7 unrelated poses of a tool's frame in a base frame.
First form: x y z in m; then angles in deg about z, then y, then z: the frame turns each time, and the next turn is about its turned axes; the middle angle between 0 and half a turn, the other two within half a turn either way.
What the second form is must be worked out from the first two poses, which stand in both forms.
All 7 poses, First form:
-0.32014 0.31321 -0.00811 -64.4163 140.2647 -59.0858
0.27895 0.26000 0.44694 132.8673 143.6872 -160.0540
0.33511 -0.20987 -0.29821 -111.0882 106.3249 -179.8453
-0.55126 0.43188 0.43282 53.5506 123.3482 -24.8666
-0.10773 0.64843 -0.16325 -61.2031 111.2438 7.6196
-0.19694 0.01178 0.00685 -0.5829 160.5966 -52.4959
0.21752 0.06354 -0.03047 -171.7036 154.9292 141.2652
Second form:
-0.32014 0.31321 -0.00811 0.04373 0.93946 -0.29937 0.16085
0.27895 0.26000 0.44694 -0.52500 -0.79201 -0.07324 0.30288
0.33511 -0.20987 -0.29821 0.45192 -0.66054 0.33987 0.49391
-0.55126 0.43188 0.43282 -0.55645 0.68207 0.11753 0.45970
-0.10773 0.64843 -0.16325 0.46642 0.68090 -0.25452 0.50404
-0.19694 0.01178 0.00685 -0.43143 0.88627 -0.07530 0.15076
0.21752 0.06354 -0.03047 0.38949 -0.89509 -0.05698 0.20943

